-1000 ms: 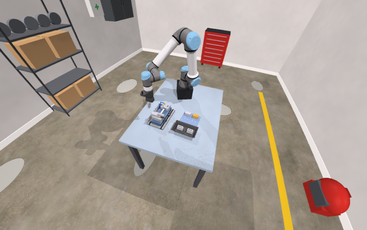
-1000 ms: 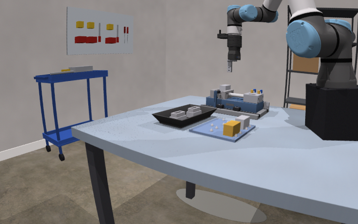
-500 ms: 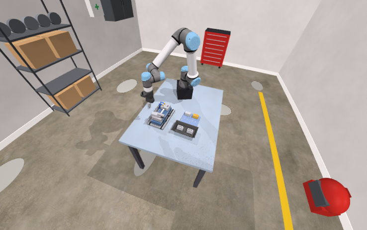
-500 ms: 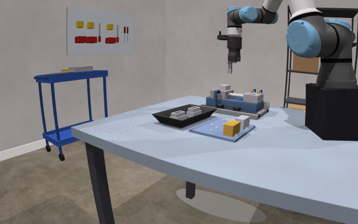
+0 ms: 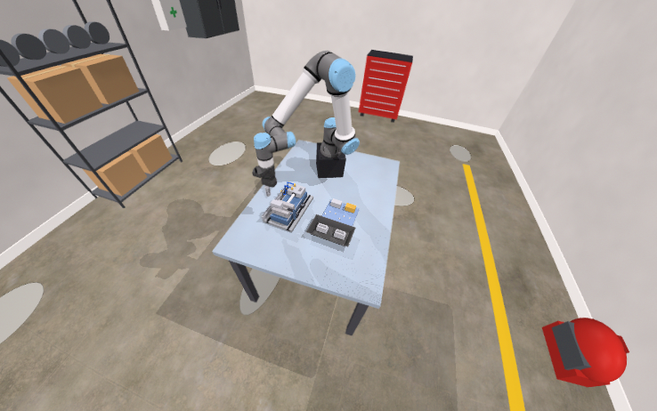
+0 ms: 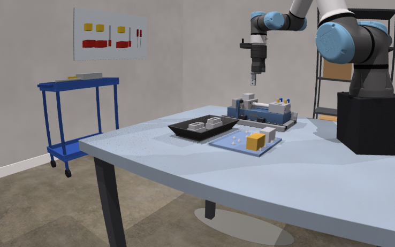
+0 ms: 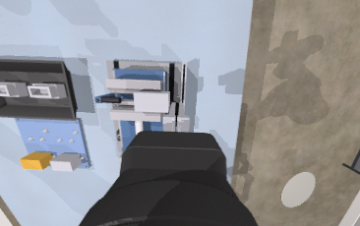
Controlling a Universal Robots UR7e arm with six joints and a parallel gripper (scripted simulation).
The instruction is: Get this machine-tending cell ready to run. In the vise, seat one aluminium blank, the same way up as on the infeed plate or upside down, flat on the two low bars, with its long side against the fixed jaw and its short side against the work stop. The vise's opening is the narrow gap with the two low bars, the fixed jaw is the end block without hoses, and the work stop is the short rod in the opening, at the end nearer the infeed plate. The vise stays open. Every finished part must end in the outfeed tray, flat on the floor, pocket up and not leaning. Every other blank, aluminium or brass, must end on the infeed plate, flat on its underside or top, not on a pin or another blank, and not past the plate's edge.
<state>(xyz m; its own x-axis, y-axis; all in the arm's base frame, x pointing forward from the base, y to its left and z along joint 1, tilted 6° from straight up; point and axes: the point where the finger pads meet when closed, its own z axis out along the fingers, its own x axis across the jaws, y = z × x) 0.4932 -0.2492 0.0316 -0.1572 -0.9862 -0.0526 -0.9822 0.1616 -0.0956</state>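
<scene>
The vise is 6 cm behind my hand, 9 cm to the left of it and 13 cm below it. The rest, counted from my hand: brass blank (15 cm behind, 45 cm to the left, 14 cm below).
</scene>
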